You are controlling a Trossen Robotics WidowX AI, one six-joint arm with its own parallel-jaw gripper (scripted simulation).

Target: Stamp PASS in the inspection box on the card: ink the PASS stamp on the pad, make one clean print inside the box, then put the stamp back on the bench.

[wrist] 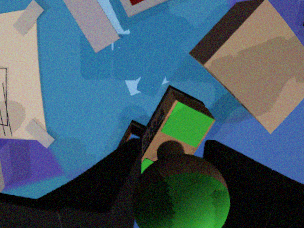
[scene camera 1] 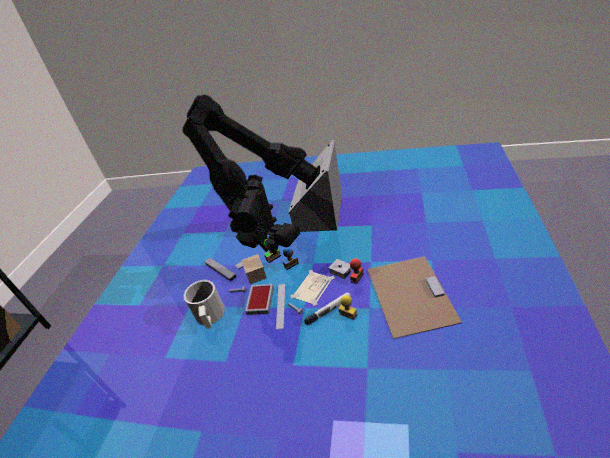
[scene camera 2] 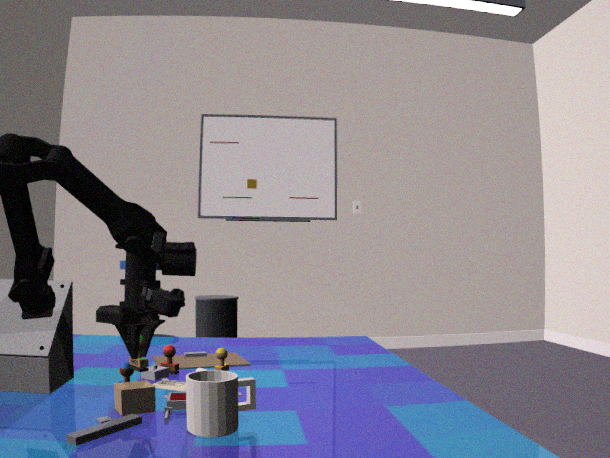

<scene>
The pictures show: my gripper, a white mug, a brown board and a card.
My gripper shows as well in the wrist view and in scene camera 1.
</scene>
